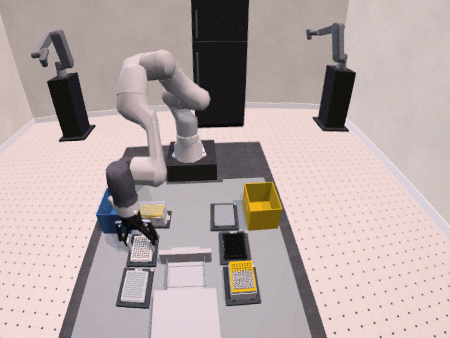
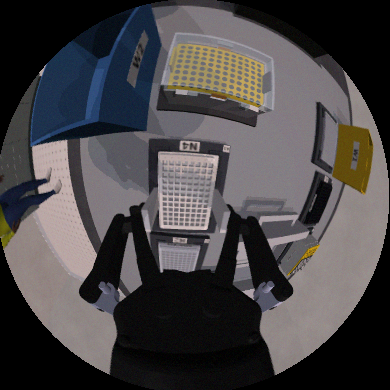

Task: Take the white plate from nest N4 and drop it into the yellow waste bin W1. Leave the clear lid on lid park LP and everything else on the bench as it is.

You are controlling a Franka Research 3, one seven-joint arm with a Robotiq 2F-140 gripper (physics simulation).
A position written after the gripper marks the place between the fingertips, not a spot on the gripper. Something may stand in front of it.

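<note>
A white instrument [image 2: 279,228] is visible. The gripper [image 1: 142,250] is visible too, and also appears in image 2: gripper [image 2: 185,196].
</note>
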